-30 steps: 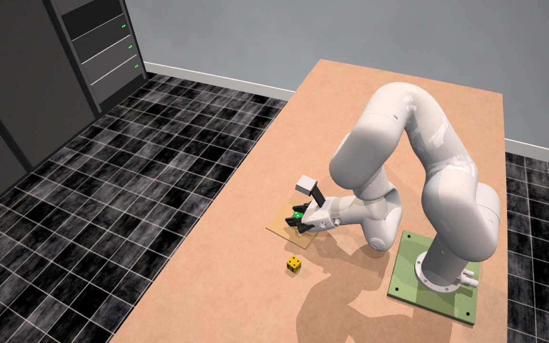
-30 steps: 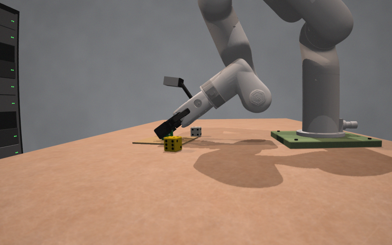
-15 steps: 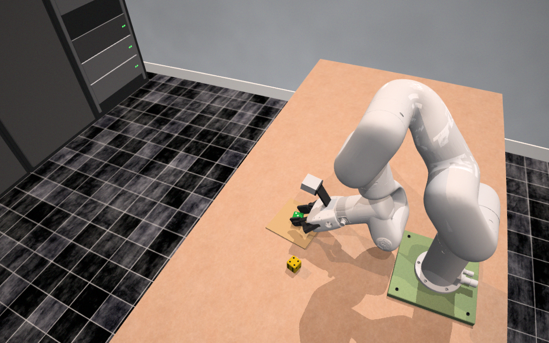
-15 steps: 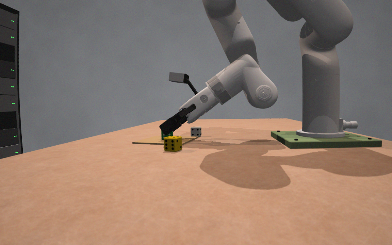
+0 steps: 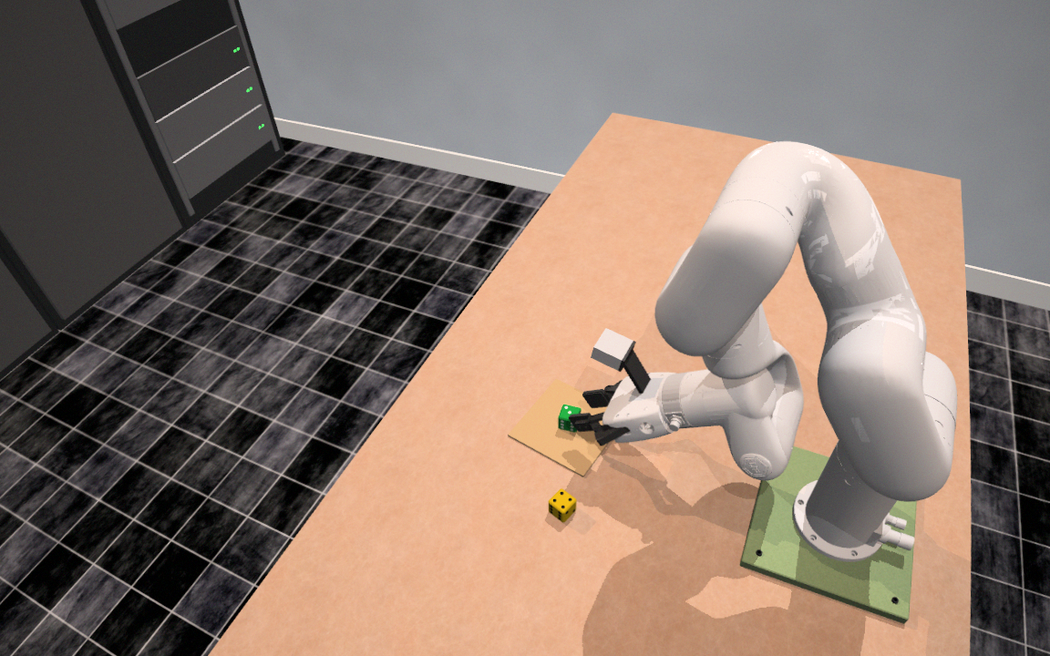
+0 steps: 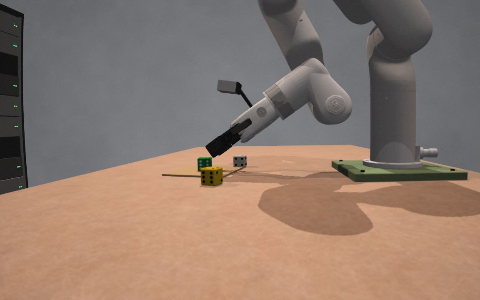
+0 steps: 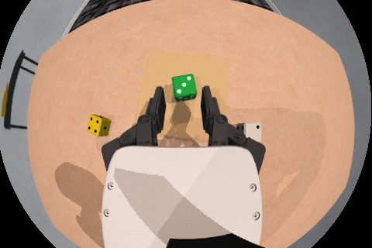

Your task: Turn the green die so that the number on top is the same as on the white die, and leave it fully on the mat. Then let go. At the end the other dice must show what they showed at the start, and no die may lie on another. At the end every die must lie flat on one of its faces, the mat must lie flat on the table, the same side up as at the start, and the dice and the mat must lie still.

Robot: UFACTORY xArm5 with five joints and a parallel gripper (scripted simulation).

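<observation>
Right now the green die is 4 cm below my hand and 3 cm ahead of it. The rest, counted from my hand: tan mat (6 cm below, 4 cm ahead); white die (10 cm to the right, 4 cm below, 3 cm behind); yellow die (14 cm to the left, 4 cm below, 2 cm behind).
</observation>
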